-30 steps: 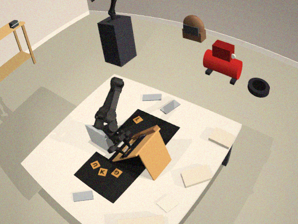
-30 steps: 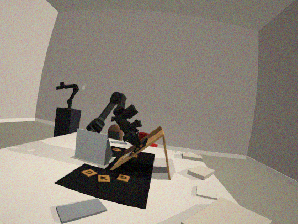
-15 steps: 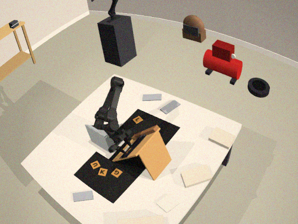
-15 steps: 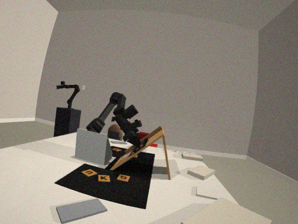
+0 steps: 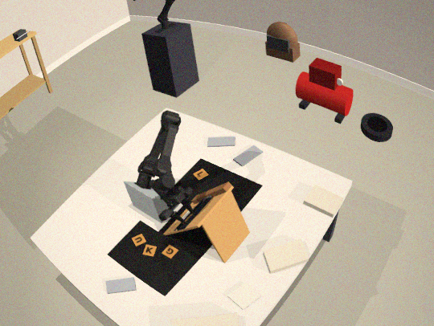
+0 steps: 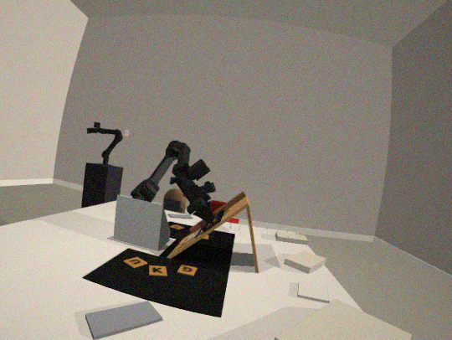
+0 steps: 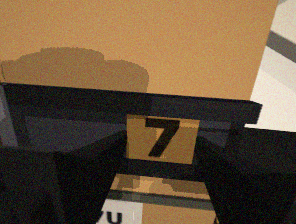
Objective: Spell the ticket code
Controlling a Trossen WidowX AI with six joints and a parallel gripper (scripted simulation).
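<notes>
The white ticket is 8 cm below my gripper tip, 7 cm behind it and 5 cm to the left of it. Also, from my gripper tip: black mat: 15 cm below, 14 cm behind, 4 cm to the left; then 7 tile: right at my gripper tip; then g tile: 15 cm below, 13 cm to the right, 4 cm behind.
</notes>
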